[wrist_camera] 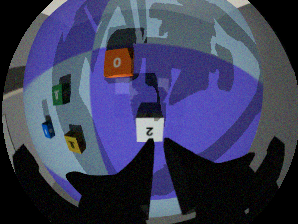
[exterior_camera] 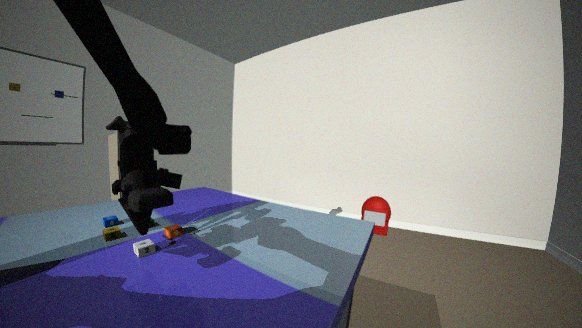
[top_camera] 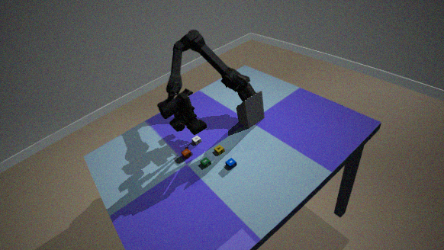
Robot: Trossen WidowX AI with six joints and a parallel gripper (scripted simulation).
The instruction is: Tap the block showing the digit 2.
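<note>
My gripper tip is 1 cm to the right of the white block and 3 cm above it. The rest, counted from my gripper tip: green block (6 cm ahead, 15 cm to the left, 3 cm below); yellow block (3 cm behind, 14 cm to the left, 3 cm below); orange block (8 cm ahead, 4 cm to the left, 3 cm below).
</note>
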